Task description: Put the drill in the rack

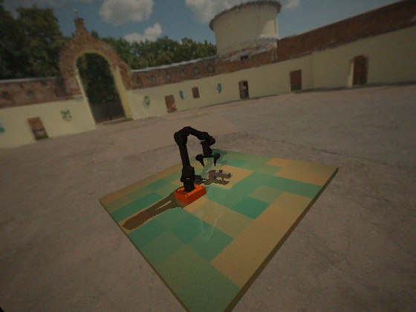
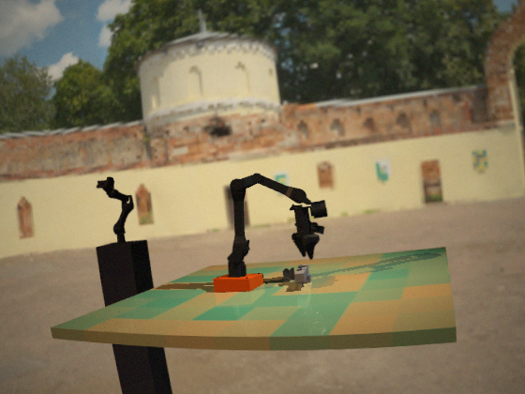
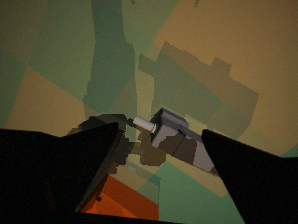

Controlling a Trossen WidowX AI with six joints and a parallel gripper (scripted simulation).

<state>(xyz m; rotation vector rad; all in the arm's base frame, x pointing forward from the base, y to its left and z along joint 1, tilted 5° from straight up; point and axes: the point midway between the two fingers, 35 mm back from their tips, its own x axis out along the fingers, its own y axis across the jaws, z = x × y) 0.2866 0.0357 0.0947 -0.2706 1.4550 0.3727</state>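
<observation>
The drill is 40 mm below my gripper tip, 30 mm to the right of it and 20 mm behind it. Also, from my gripper tip: drill rack: 100 mm behind, 70 mm to the left, 70 mm below; drill sleeve: 90 mm to the right, 50 mm below, 20 mm behind; key: 120 mm to the right, 40 mm below, 20 mm behind.
</observation>
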